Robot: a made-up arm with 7 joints.
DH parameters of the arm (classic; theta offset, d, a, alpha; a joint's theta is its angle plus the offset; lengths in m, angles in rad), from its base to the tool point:
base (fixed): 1.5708 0.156 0 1.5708
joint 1: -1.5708 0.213 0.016 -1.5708
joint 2: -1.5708 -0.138 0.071 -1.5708
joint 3: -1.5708 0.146 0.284 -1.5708
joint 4: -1.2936 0 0.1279 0
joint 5: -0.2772 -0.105 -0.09 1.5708
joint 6: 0 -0.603 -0.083 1.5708
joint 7: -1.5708 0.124 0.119 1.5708
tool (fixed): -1.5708 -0.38 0 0
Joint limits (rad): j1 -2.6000..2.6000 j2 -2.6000..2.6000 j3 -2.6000..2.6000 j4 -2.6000..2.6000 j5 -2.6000..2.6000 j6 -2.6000..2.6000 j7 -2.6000..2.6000
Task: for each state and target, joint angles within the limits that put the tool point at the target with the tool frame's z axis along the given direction. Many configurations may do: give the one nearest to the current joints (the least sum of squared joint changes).
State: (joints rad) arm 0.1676 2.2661 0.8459 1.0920 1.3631 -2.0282 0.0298
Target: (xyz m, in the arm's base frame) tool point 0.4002 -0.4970 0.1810 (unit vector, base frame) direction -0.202 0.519 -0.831
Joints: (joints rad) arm 0.4068 2.2266 0.2958 1.2779 1.2310 -2.1964 -0.0689
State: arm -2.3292 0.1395 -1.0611 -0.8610 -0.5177 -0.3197 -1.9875
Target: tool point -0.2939 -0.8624 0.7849 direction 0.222 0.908 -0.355
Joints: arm -2.3191 0.2798 -0.6673 -1.5172 -0.3862 -0.4284 -2.2181
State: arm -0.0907 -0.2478 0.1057 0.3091 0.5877 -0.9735 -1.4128
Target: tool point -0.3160 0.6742 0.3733 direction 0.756 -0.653 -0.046
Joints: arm -0.4636 -0.5661 -0.1681 0.2921 0.7441 -1.0744 -1.1507
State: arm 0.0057 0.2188 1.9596 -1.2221 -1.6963 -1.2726 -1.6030
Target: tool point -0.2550 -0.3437 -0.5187 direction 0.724 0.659 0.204
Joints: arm 0.0946 0.0271 1.7415 -1.1419 -1.7156 -1.5869 -2.4781
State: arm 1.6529 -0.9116 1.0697 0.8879 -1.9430 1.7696 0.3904
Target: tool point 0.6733 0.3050 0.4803 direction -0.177 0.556 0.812
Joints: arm 2.2961 -0.3085 0.6046 0.6784 -2.3941 1.4542 1.0280
